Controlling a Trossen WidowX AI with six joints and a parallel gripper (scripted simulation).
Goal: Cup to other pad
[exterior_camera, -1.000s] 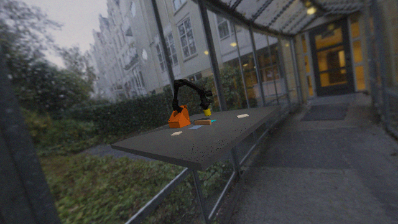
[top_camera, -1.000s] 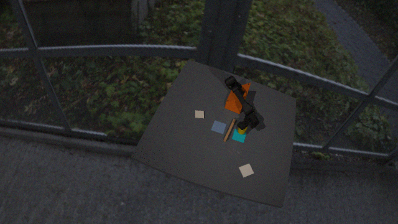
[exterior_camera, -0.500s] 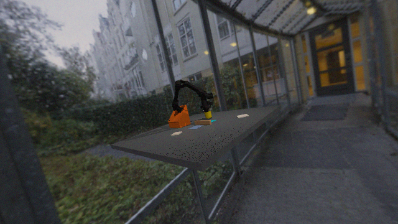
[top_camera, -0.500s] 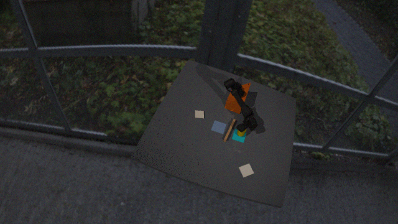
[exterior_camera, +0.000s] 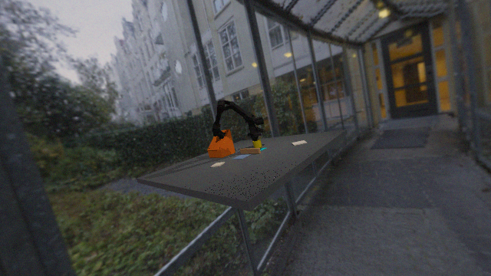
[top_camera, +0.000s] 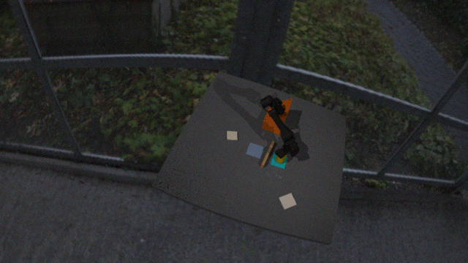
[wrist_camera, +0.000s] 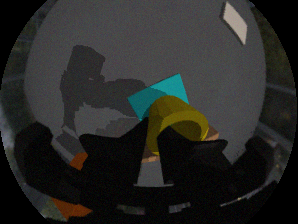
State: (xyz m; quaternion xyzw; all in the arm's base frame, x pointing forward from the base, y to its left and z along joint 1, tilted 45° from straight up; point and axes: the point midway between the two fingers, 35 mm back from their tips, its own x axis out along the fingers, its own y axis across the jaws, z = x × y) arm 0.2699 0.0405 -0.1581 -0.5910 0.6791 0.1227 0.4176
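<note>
Now: the yellow cup 20 mm ahead of my gripper tip and 10 mm to the right of it. Round my gripper tip: grey-blue pad 210 mm to the right, 60 mm below, 20 mm ahead; wooden bar 110 mm to the right, 40 mm below, 20 mm ahead; teal pad 60 mm below, 20 mm ahead, 10 mm to the right.
</note>
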